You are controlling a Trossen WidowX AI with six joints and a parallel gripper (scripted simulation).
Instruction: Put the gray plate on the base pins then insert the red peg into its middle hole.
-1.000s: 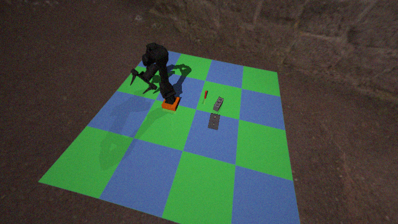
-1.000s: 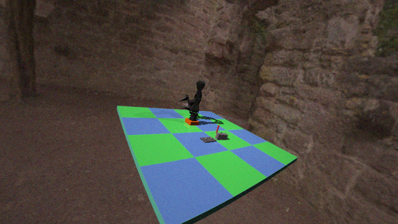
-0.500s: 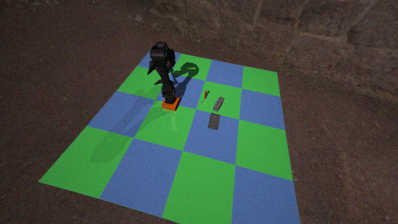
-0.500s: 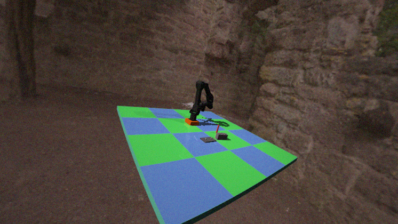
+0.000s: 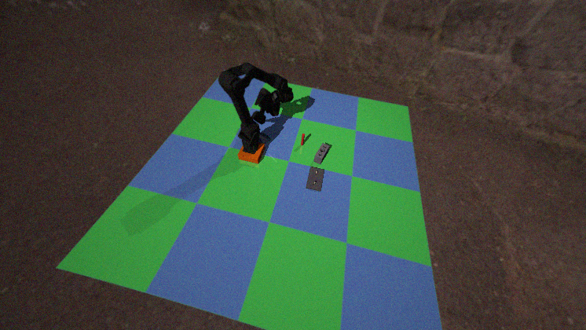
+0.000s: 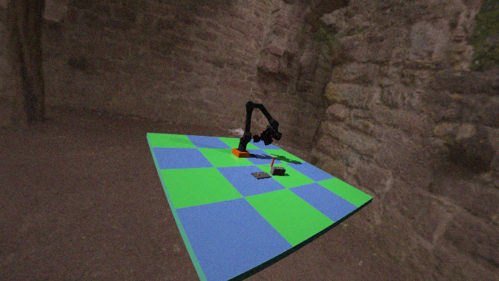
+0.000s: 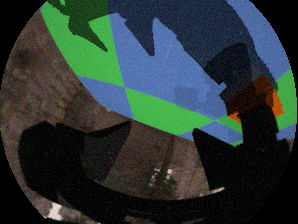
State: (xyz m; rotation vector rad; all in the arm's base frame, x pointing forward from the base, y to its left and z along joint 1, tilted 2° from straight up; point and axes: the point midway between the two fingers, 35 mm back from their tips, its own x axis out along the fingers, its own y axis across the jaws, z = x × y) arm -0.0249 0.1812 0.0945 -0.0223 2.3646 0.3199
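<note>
Right now the gray plate is 40 cm ahead of my gripper tip, 10 cm to the right of it and 7 cm below it. Also, from my gripper tip: red peg (29 cm ahead, 7 cm below, 5 cm to the right).
</note>
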